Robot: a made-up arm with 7 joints. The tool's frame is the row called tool.
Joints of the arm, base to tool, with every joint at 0 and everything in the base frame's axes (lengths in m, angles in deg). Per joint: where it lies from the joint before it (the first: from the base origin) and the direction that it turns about. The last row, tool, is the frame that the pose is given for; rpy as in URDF.
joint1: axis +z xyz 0 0 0.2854
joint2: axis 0 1 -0.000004 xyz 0 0 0
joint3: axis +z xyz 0 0 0.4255
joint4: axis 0 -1 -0.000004 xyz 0.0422 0 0
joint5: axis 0 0.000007 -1 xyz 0.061 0 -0.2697
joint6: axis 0 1 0.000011 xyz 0 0 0
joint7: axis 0 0.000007 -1 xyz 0.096 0 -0.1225
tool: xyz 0 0 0 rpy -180 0 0
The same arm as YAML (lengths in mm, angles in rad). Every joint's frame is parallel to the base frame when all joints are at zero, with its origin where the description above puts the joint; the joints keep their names.
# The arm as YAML. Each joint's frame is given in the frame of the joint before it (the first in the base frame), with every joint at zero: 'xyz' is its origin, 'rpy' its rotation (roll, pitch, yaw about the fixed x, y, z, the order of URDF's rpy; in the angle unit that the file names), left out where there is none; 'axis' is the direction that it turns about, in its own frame. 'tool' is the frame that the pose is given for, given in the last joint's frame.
units:
  length: mm
  angle: rad
joints:
  - name: joint1
    type: revolute
    origin:
      xyz: [0.0, 0.0, 285.4]
    axis: "+z"
  - name: joint2
    type: revolute
    origin:
      xyz: [0.0, 0.0, 0.0]
    axis: "+y"
  - name: joint3
    type: revolute
    origin:
      xyz: [0.0, 0.0, 425.5]
    axis: "+z"
  - name: joint4
    type: revolute
    origin:
      xyz: [42.2, 0.0, 0.0]
    axis: "-y"
  - name: joint5
    type: revolute
    origin:
      xyz: [61.0, 0.0, -269.7]
    axis: "-z"
  - name: joint6
    type: revolute
    origin:
      xyz: [0.0, 0.0, 0.0]
    axis: "+y"
  - name: joint7
    type: revolute
    origin:
      xyz: [96.0, 0.0, -122.5]
    axis: "-z"
tool:
  origin:
    xyz: [0.0, 0.0, 0.0]
    rpy: [3.1416, 0.0, 0.0]

